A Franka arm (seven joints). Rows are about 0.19 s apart.
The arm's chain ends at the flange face. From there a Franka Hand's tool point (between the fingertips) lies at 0.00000 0.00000 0.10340 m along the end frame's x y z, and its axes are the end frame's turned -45 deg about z.
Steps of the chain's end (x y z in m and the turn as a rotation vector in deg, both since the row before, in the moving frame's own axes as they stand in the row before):
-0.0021 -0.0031 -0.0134 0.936 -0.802 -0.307
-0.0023 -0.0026 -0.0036 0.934 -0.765 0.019
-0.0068 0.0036 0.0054 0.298 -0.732 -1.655
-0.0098 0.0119 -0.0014 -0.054 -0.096 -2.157
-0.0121 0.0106 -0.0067 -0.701 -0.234 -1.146
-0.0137 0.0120 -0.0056 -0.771 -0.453 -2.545
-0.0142 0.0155 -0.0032 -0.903 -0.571 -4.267
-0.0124 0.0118 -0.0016 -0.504 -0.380 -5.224
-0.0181 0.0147 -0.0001 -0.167 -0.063 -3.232
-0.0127 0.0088 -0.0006 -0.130 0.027 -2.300
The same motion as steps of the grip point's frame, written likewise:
0.0009 -0.0059 -0.0134 1.229 0.095 -0.307
0.0004 -0.0056 -0.0036 1.201 0.120 0.019
-0.0079 -0.0036 0.0054 0.728 -0.307 -1.655
-0.0155 0.0014 -0.0014 0.030 -0.106 -2.157
-0.0172 -0.0005 -0.0067 -0.330 -0.661 -1.146
-0.0197 -0.0008 -0.0056 -0.225 -0.865 -2.545
-0.0229 0.0014 -0.0032 -0.235 -1.042 -4.267
-0.0182 -0.0002 -0.0016 -0.088 -0.625 -5.224
-0.0235 -0.0023 -0.0001 -0.074 -0.163 -3.232
-0.0153 -0.0026 -0.0006 -0.111 -0.073 -2.300

